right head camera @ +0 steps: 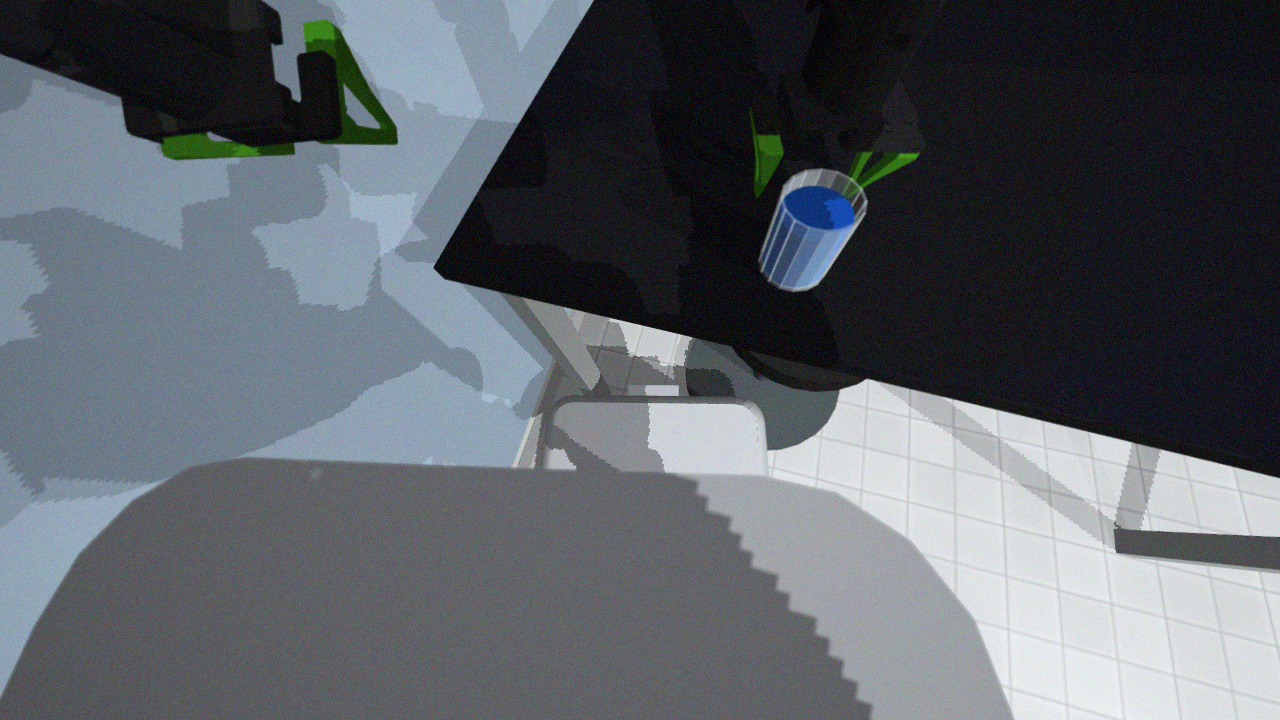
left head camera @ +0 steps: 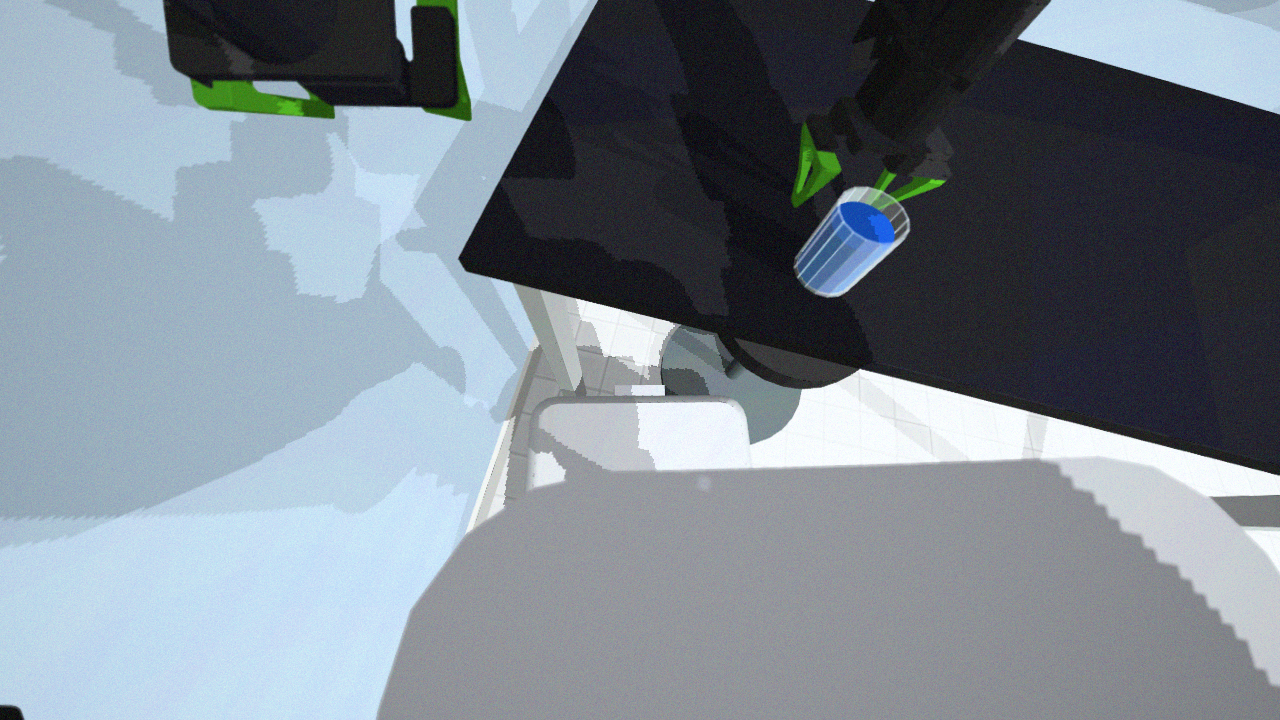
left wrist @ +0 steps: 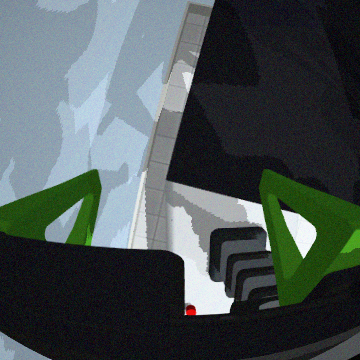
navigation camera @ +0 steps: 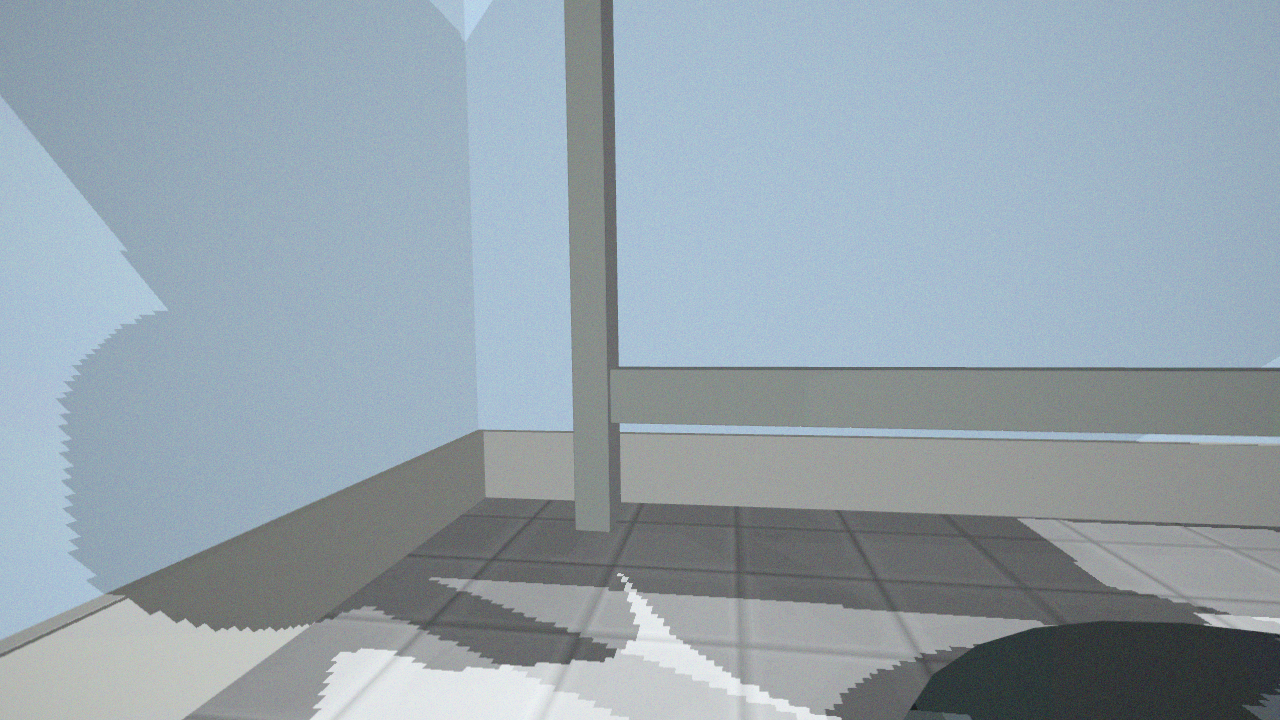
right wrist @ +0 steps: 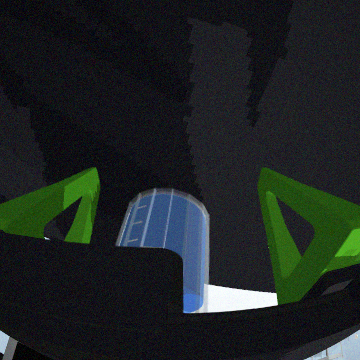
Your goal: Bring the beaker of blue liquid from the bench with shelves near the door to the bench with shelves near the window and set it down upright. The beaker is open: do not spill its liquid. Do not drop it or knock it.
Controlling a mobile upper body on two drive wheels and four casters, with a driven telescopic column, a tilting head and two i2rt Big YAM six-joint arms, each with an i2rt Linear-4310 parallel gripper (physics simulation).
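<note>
The open beaker of blue liquid [left head camera: 839, 255] [right head camera: 801, 250] [right wrist: 170, 217] stands upright on the black bench top [left head camera: 1074, 268] [right head camera: 1029, 268] [left wrist: 280, 115] [right wrist: 225, 100], near its front edge. My right gripper [left head camera: 836, 204] [right head camera: 804, 192] [right wrist: 178, 176] is open at the beaker's far side, its fingers apart to either side of it. In the right wrist view the beaker shows between the fingers, with a gap on each side, its lower part of the picture hidden by the gripper body. My left gripper [left head camera: 401, 117] [right head camera: 345, 147] [left wrist: 180, 178] is open and empty, left of the bench. The window bench does not show.
A blue wall [left head camera: 134, 340] [navigation camera: 313, 223] is at the left. A dark round seat [left head camera: 805, 362] is partly under the bench's front edge. My grey body [left head camera: 805, 582] fills the bottom of the head views. A bench leg [navigation camera: 590, 268] and crossbar [navigation camera: 939, 398] stand ahead.
</note>
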